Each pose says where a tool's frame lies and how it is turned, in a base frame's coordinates. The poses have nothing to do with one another.
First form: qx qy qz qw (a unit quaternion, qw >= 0); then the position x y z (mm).
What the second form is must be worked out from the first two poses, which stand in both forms.
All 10 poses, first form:
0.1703, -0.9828, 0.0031, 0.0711, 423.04, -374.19, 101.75
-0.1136, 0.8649, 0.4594, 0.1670, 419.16, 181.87, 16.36
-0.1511, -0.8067, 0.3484, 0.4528, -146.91, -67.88, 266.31
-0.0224, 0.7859, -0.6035, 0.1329, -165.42, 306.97, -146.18
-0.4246, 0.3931, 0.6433, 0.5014, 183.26, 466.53, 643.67
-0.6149, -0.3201, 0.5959, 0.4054, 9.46, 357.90, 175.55
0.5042, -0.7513, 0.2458, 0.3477, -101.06, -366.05, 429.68
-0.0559, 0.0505, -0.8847, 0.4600, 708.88, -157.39, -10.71
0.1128, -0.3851, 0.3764, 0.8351, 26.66, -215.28, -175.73
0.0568, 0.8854, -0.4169, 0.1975, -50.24, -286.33, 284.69
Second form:
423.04, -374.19, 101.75, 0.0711, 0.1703, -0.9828, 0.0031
419.16, 181.87, 16.36, 0.1670, -0.1136, 0.8649, 0.4594
-146.91, -67.88, 266.31, 0.4528, -0.1511, -0.8067, 0.3484
-165.42, 306.97, -146.18, 0.1329, -0.0224, 0.7859, -0.6035
183.26, 466.53, 643.67, 0.5014, -0.4246, 0.3931, 0.6433
9.46, 357.90, 175.55, 0.4054, -0.6149, -0.3201, 0.5959
-101.06, -366.05, 429.68, 0.3477, 0.5042, -0.7513, 0.2458
708.88, -157.39, -10.71, 0.4600, -0.0559, 0.0505, -0.8847
26.66, -215.28, -175.73, 0.8351, 0.1128, -0.3851, 0.3764
-50.24, -286.33, 284.69, 0.1975, 0.0568, 0.8854, -0.4169

